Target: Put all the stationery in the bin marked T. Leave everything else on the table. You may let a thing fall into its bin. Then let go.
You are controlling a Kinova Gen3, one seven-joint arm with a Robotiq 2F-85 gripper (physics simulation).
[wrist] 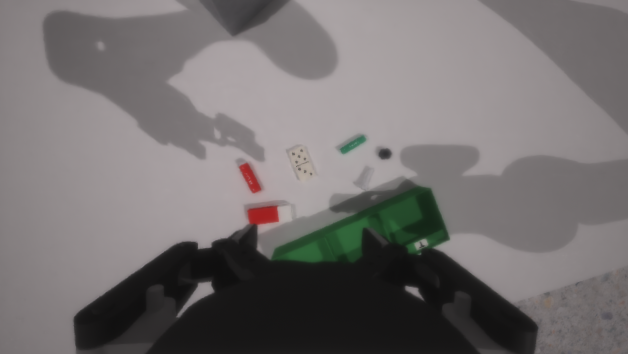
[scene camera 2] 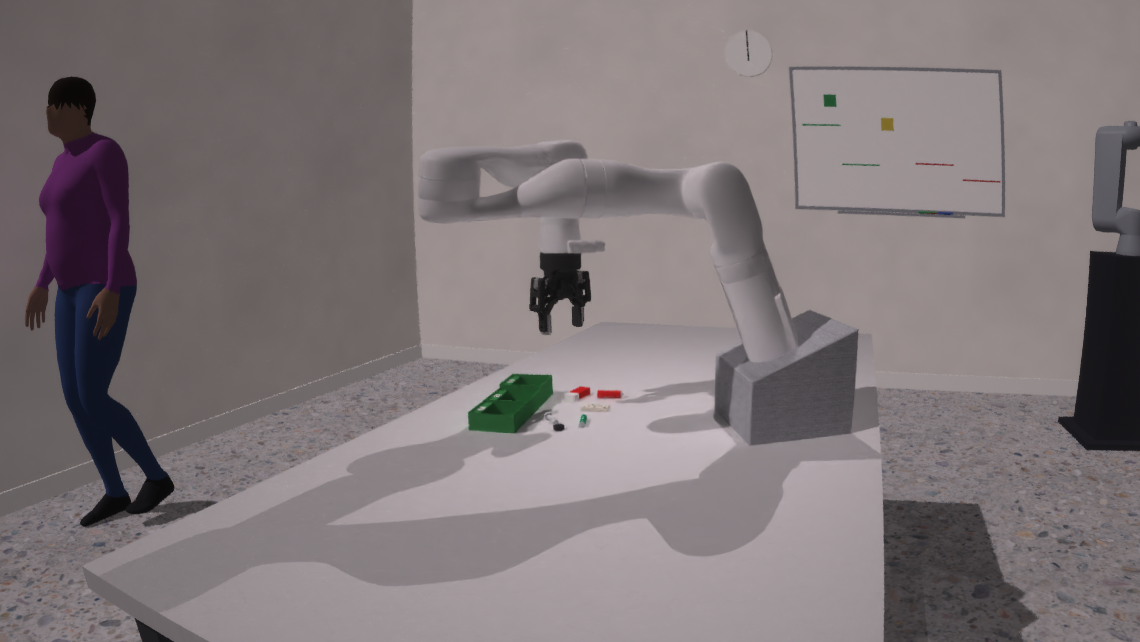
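Seen in the pictures: gripper, fingertip midpoint: (wrist: pixel 310 237) (scene camera 2: pixel 562 330); arm's base, origin of the base link: (scene camera 2: pixel 772 349).
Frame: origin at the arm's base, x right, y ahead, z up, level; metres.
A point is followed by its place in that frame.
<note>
My gripper (scene camera 2: pixel 561 324) {y 0.394, x 0.033, z 0.013 m} (wrist: pixel 310 237) {y 0.394, x 0.033, z 0.013 m} is open and empty, high above the table. The green tray (scene camera 2: pixel 490 422) {y 0.461, x -0.147, z -0.117 m} (wrist: pixel 437 212) {y 0.458, x -0.145, z -0.106 m} has three compartments; the T label (wrist: pixel 421 244) {y 0.498, x -0.109, z -0.105 m} marks its right end in the wrist view. A red block with a white end, like an eraser (scene camera 2: pixel 580 392) {y 0.382, x 0.091, z -0.121 m} (wrist: pixel 263 215) {y 0.388, x 0.105, z -0.121 m}, lies near the tray's other end. Beside it lies a small red stick (scene camera 2: pixel 609 393) {y 0.326, x 0.103, z -0.123 m} (wrist: pixel 249 177) {y 0.327, x 0.107, z -0.120 m}. A cream domino (scene camera 2: pixel 595 407) {y 0.326, x 0.017, z -0.127 m} (wrist: pixel 301 163) {y 0.329, x 0.027, z -0.127 m}, a small green stick (scene camera 2: pixel 583 419) {y 0.321, x -0.067, z -0.123 m} (wrist: pixel 353 144) {y 0.325, x -0.057, z -0.124 m}, a black round piece (scene camera 2: pixel 558 426) {y 0.351, x -0.109, z -0.125 m} (wrist: pixel 384 153) {y 0.352, x -0.100, z -0.125 m} and a pale grey piece (wrist: pixel 364 177) {y 0.379, x -0.061, z -0.126 m} also lie on the table.
The arm's grey base block (scene camera 2: pixel 801 398) {y -0.056, x -0.077, z -0.062 m} (wrist: pixel 240 15) {y 0.100, x 0.048, z -0.114 m} stands on the table (scene camera 2: pixel 638 590) {y 0.085, x -0.577, z -0.134 m}, across the small things from the tray. A person (scene camera 2: pixel 87 215) stands on the floor beyond the table's left side. The gripper's dark body hides part of the tray in the wrist view.
</note>
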